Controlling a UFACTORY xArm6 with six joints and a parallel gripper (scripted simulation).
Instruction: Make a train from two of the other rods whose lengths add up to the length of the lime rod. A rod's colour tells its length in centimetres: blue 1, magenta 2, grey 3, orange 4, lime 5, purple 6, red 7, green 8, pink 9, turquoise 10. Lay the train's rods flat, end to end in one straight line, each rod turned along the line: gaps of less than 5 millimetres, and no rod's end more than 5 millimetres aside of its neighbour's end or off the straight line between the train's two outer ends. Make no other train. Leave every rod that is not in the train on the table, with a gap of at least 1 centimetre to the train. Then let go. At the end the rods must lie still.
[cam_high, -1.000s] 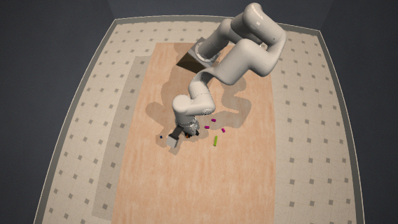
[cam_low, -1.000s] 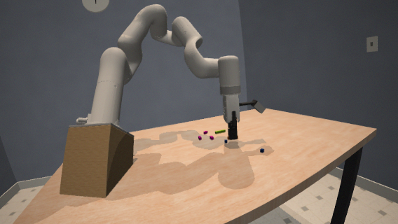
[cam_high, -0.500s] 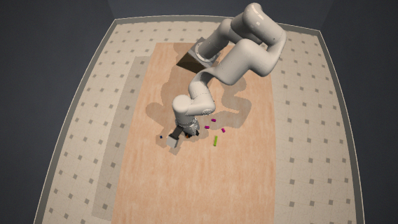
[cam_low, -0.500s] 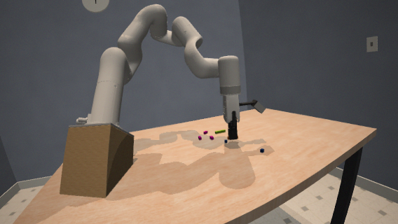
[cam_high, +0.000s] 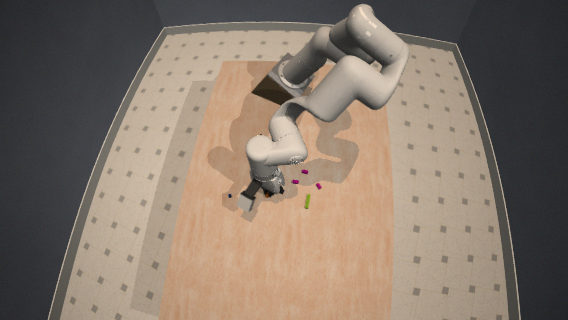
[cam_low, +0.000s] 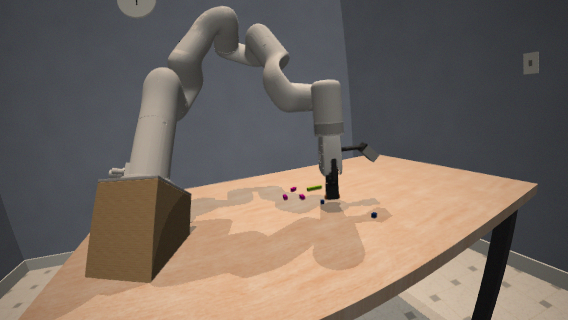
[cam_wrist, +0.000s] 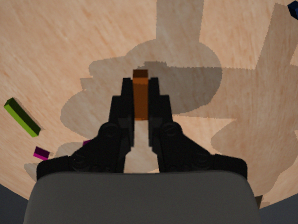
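Right now the lime rod is 1 cm ahead of my hand, 13 cm to the left of it and 3 cm below it. Round my hand: orange rod 2 cm below.
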